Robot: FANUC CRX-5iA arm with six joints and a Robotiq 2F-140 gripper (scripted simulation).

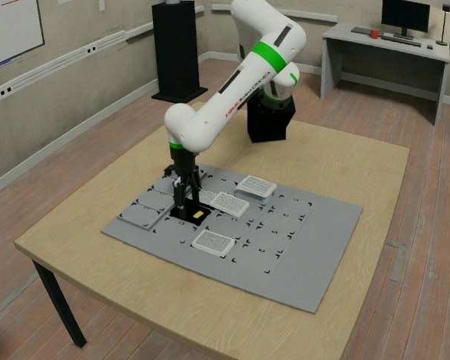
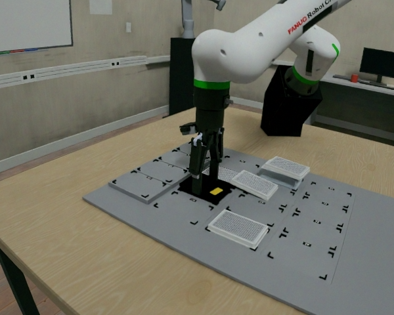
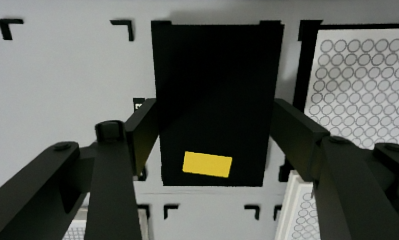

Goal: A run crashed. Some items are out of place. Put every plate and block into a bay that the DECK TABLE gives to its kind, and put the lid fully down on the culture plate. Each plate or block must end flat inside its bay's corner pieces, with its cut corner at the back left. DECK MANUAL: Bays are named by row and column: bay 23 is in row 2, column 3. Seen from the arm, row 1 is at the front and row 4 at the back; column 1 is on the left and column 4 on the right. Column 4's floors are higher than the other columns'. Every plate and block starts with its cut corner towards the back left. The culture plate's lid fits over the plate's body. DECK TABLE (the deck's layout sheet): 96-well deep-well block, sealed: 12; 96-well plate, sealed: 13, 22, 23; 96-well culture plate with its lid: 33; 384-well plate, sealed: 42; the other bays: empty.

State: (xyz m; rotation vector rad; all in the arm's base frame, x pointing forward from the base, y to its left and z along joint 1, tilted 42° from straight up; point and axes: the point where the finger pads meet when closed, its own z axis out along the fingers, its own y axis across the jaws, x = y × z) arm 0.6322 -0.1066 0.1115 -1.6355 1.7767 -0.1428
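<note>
Right now my hand is 20 mm above the lid. Round my hand: 384-well plate: 170 mm to the left, 100 mm ahead, 30 mm below; then bay label 43: 60 mm ahead, 40 mm below; then 96-well plate: 110 mm behind, 30 mm below, 10 mm to the right.
</note>
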